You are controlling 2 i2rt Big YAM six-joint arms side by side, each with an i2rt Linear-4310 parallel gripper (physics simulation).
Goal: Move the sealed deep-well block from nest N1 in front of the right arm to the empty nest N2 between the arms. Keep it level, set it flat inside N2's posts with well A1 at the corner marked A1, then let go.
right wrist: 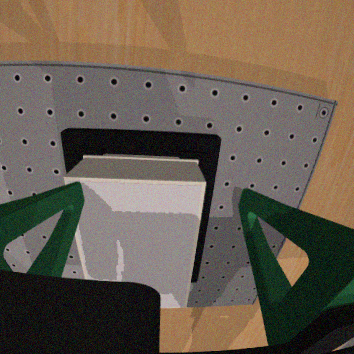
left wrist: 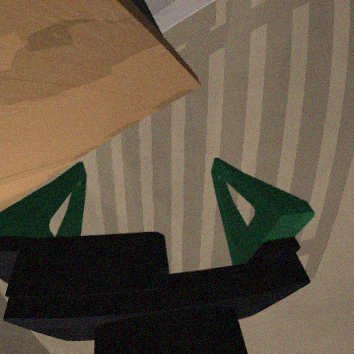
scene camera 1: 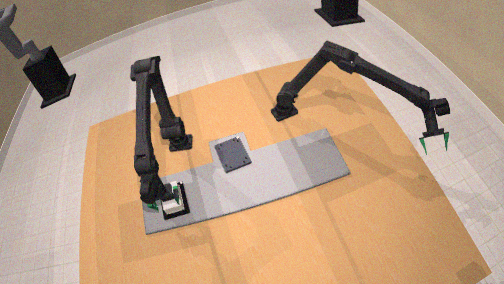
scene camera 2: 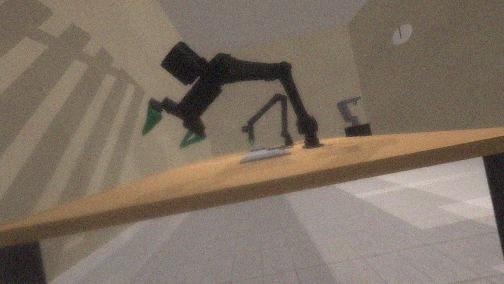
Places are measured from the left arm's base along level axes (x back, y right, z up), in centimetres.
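Pixels of known places: left gripper, between the fingertips: [left wrist: 150, 165] [scene camera 1: 436, 153] [scene camera 2: 163, 141]; right gripper, between the fingertips: [right wrist: 162, 194] [scene camera 1: 168, 206] [scene camera 2: 251, 146]; left arm's base, origin of its link: [scene camera 1: 284, 112] [scene camera 2: 312, 147]; right arm's base, origin of its link: [scene camera 1: 181, 144] [scene camera 2: 289, 145].
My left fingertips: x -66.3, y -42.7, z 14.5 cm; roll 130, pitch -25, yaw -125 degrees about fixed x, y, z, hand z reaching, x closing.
Note:
Ahead of a thing's pixels: the offset from my left fingertips to its top centre. Level surfaces: height alone.
The pale sealed block @(dx +42.1, dy +108.1, dz -7.8 cm) [scene camera 1: 172, 205] [right wrist: 145, 235] sits upright in the black nest N1 @(dx +42.2, dy +108.1, dz -11.4 cm) [scene camera 1: 185, 199] [right wrist: 100, 140], at the lower left in scene camera 1. My right gripper [scene camera 1: 165, 200] [scene camera 2: 251, 142] [right wrist: 162, 194] is open at the block. In the right wrist view the left-hand finger overlaps the block's left edge and a wide gap shows at the right-hand finger; I cannot tell if anything touches. Nest N2 @(dx +53.3, dy +75.6, dz -11.0 cm) [scene camera 1: 233, 154] is a dark, empty plate with small posts, a pale mark near its upper right corner. My left gripper [scene camera 1: 436, 151] [scene camera 2: 163, 140] [left wrist: 150, 165] is open and empty, raised far right in scene camera 1.
A grey perforated plate @(dz -13.2 cm) [scene camera 1: 280, 170] [right wrist: 130, 100] lies on the wooden table @(dz -14.5 cm) [scene camera 1: 300, 240] [scene camera 2: 210, 185] [left wrist: 60, 100] under both nests. Black pedestals [scene camera 1: 50, 75] [scene camera 1: 340, 11] stand on the floor beyond the table, the left one with a grey arm [scene camera 1: 14, 40].

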